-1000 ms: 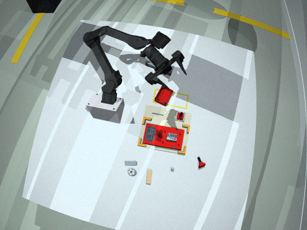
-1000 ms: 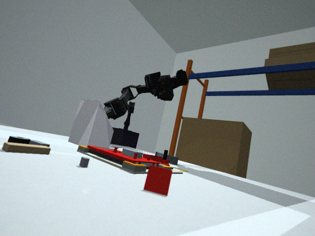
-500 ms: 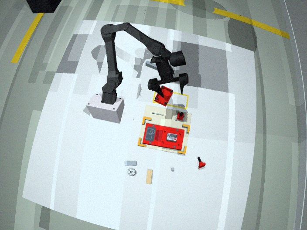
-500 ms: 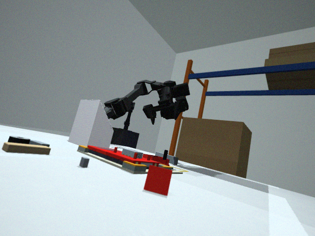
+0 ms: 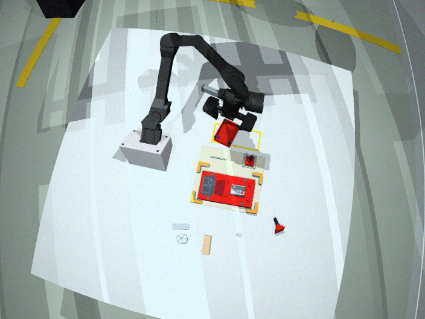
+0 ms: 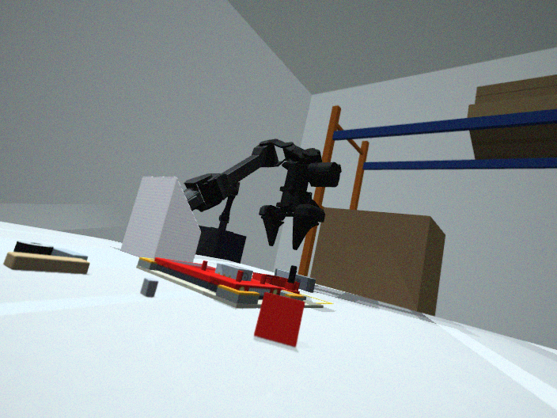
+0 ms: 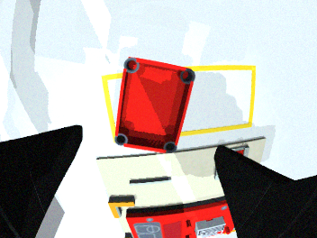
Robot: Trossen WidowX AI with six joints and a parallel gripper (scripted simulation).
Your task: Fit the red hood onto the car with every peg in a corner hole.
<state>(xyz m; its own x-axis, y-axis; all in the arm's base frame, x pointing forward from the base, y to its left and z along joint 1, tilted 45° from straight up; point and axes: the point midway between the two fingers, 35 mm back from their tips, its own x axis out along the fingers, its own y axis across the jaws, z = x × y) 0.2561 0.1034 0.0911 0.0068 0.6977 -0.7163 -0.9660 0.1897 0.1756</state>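
Right now the red hood is 90 mm below my gripper tip. From my gripper tip the other things lie so: wooden block (10 mm ahead, 450 mm to the right, 90 mm below); then grey engine block (80 mm ahead, 220 mm to the right, 70 mm below).
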